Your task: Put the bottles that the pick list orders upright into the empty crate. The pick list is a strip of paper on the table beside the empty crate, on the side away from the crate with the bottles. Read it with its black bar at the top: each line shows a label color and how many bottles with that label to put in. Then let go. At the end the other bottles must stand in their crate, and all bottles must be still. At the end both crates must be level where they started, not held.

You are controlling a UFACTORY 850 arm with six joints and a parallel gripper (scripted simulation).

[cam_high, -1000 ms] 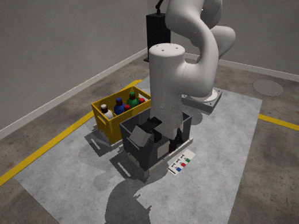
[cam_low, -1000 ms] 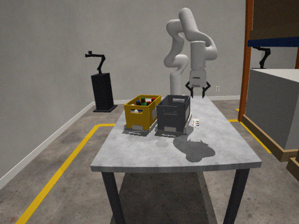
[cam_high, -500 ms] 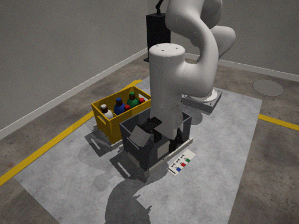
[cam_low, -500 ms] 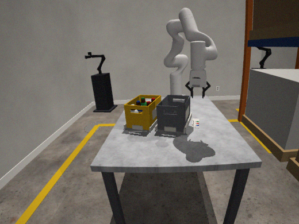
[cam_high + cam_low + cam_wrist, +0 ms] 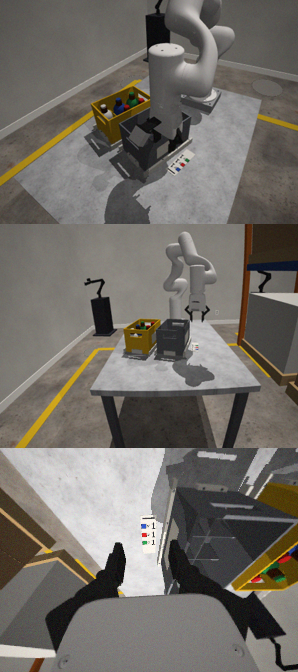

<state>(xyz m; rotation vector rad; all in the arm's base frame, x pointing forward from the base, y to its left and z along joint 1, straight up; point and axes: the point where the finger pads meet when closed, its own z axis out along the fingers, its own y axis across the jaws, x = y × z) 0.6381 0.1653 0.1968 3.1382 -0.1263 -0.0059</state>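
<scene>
Right now my hand is 430 mm to the left of the blue-label bottle, 160 mm past it and 160 mm above it. Also, from my hand: pick list (250 mm below, 130 mm behind); grey crate (170 mm below, 150 mm to the right, 140 mm behind); red bottle (340 mm to the right, 160 mm below, 140 mm behind).
</scene>
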